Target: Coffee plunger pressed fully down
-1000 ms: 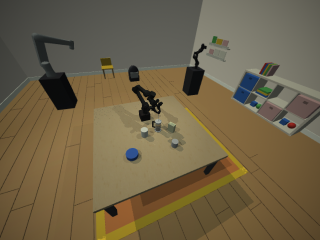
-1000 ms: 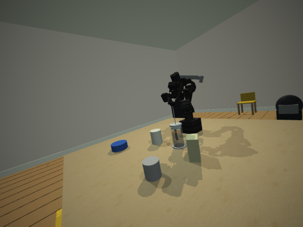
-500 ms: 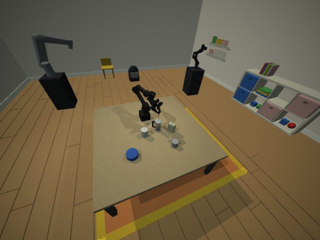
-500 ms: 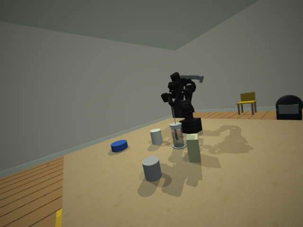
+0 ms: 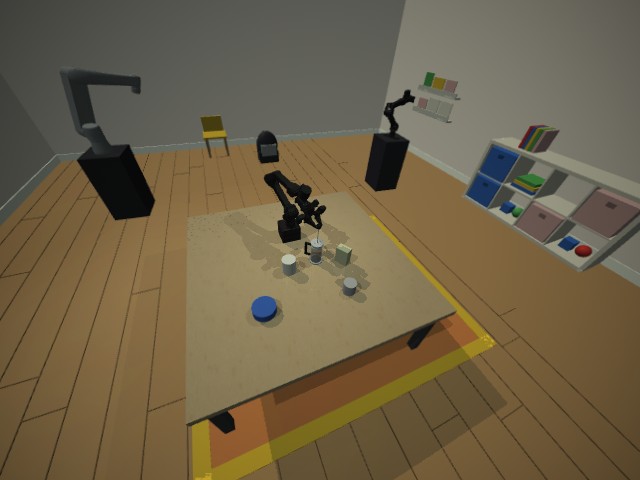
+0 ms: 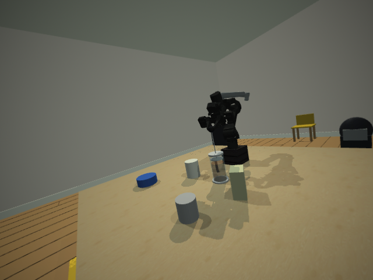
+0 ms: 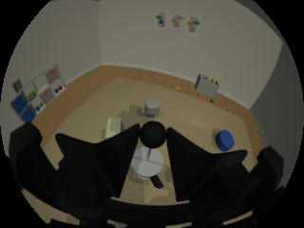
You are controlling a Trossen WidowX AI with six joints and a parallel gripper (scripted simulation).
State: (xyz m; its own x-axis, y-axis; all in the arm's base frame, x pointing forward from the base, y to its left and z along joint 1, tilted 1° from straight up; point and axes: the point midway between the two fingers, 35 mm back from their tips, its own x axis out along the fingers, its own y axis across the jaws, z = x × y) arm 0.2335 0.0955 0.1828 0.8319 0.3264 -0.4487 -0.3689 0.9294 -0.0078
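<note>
The glass coffee press is 14 cm below my gripper tip, 2 cm to the right of it and 2 cm behind it. Round my gripper tip: grey cylinder: 26 cm ahead, 23 cm below, 10 cm to the left.
</note>
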